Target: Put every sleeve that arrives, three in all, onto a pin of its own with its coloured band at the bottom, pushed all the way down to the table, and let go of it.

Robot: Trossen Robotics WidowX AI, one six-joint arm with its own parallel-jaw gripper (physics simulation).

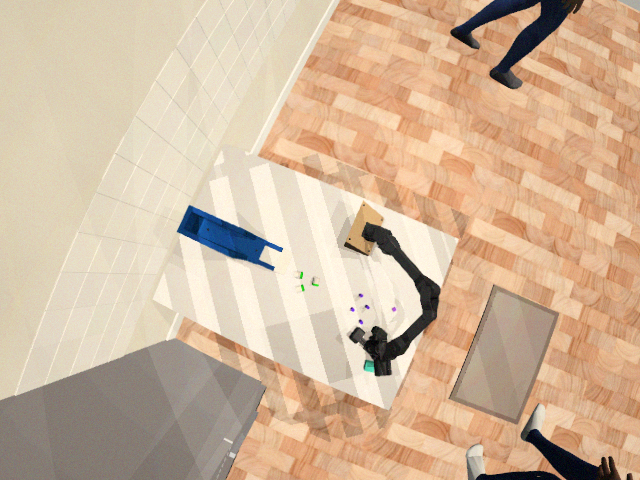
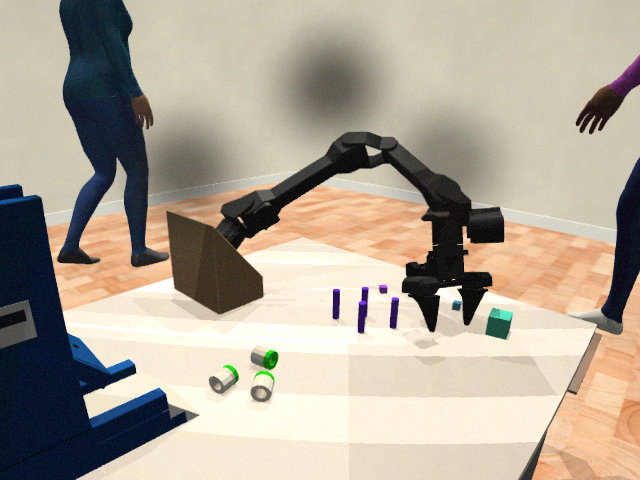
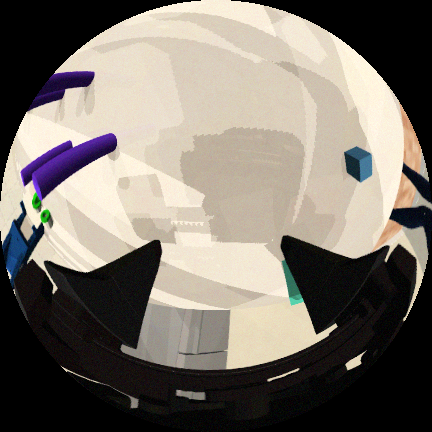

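Three pale grey sleeves with green bands lie on their sides between chute and pins: one nearest the pins (image 1: 315,281) (image 2: 264,357), its band facing the pins, and two nearer the chute, one (image 1: 299,274) (image 2: 223,378) and another (image 1: 300,287) (image 2: 262,385). Several thin purple pins stand upright and bare, among them a pin (image 1: 360,295) (image 2: 336,303) and the one closest to the gripper (image 1: 360,321) (image 2: 394,312) (image 3: 75,165). My gripper (image 2: 449,327) (image 3: 222,244) is open and empty, pointing down a little above the table, between the pins and the teal block.
A teal block (image 1: 369,366) (image 2: 499,323) (image 3: 291,285) sits beside my gripper. A small blue cube (image 2: 456,305) (image 3: 360,164) lies behind the fingers, and a small purple cube (image 1: 393,308) (image 2: 383,288) behind the pins. The blue chute (image 1: 227,240) (image 2: 25,258) and brown wedge (image 1: 361,227) (image 2: 193,263) stand on the table.
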